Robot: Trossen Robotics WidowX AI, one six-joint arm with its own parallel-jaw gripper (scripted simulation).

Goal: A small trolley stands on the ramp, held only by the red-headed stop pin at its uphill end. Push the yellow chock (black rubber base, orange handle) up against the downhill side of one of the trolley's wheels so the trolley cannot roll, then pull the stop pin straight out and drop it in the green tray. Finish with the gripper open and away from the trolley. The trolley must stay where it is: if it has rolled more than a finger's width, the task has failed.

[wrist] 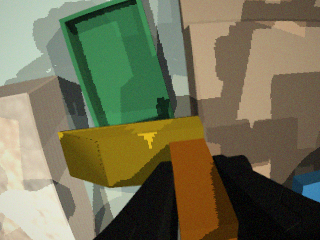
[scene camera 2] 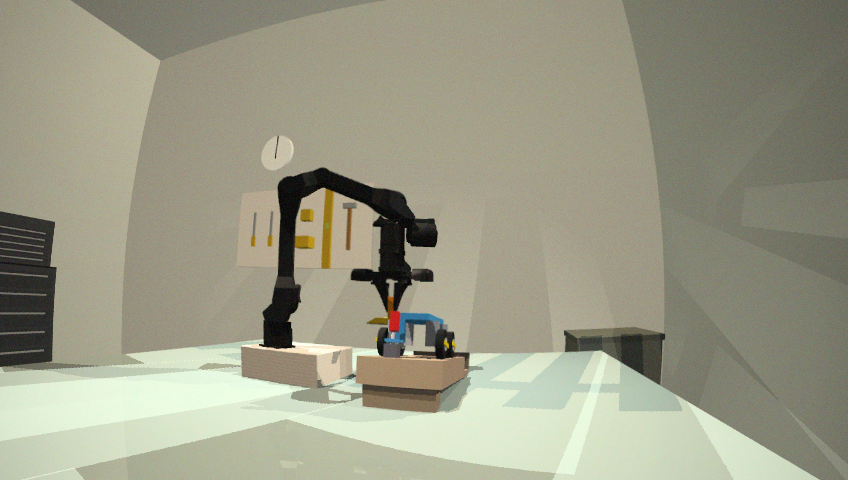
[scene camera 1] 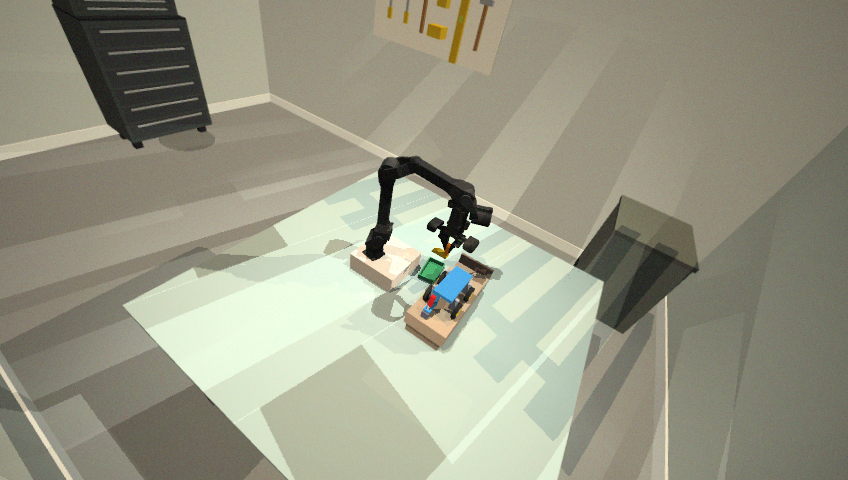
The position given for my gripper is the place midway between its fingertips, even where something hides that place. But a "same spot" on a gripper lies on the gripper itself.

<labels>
My gripper shows in the wrist view [192,169], in scene camera 2 and in scene camera 1. The same spot on my gripper: [scene camera 1: 444,238] is [scene camera 2: 382,283]. One and the same spot on a tan ramp: [wrist: 246,80] is [scene camera 2: 414,355].
</labels>
